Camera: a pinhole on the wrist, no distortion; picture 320 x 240 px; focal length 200.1 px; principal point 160.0 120.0 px. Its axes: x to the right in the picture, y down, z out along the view. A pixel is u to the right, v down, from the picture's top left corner.
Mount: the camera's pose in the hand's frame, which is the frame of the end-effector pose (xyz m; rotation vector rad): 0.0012 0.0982 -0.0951 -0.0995 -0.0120 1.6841
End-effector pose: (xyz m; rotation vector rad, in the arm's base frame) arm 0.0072 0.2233 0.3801 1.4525 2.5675 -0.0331
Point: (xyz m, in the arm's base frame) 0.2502 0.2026 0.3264
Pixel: 256.3 225.9
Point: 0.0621 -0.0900 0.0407
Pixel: 59.4 216.2
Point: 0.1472 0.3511 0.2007
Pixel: 195.8 51.1
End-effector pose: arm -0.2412 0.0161 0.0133 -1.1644 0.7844 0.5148
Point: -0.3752 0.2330 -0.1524
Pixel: 288.2 62.0
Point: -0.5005 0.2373 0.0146
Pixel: 291.1 230.1
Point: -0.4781 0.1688 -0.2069
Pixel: outside the picture
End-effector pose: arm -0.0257 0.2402 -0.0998 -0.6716 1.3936 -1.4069
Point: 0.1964 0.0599 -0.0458
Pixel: 77.1 74.7
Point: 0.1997 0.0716 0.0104
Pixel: 53.1 92.4
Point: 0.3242 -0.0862 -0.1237
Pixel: 125.4 38.9
